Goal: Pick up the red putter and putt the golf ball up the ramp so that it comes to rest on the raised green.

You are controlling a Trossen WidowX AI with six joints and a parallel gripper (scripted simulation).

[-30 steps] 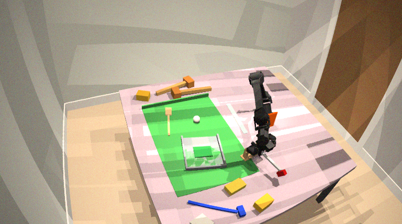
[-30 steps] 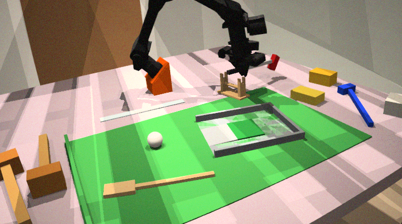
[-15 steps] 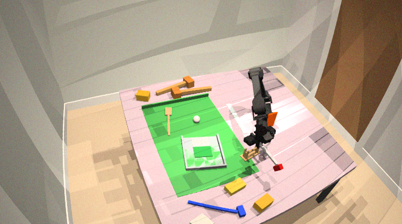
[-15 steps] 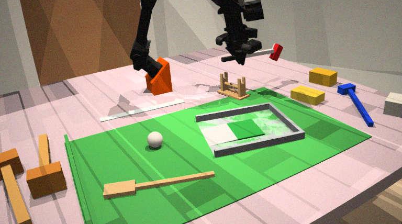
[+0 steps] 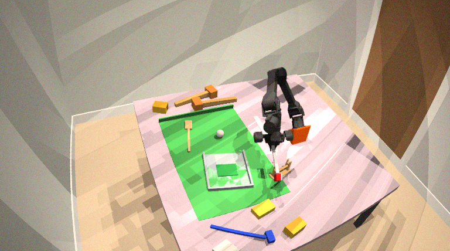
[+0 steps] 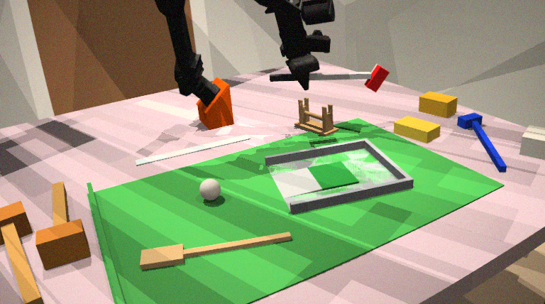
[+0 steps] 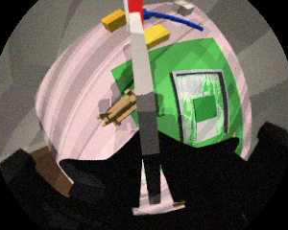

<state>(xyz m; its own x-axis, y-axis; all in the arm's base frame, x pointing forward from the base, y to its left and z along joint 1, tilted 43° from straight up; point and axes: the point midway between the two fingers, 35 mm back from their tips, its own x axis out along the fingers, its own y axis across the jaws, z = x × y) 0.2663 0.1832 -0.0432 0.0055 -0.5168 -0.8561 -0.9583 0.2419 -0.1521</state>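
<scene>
Right now the red putter is 20 mm ahead of my gripper tip, 60 mm to the left of it and 20 mm above it. From my gripper tip the other things lie so: white golf ball (160 mm ahead, 300 mm to the right, 110 mm below); blue hammer (250 mm ahead, 350 mm to the left, 120 mm below); wooden rack (50 mm behind, 50 mm to the left, 100 mm below).
</scene>
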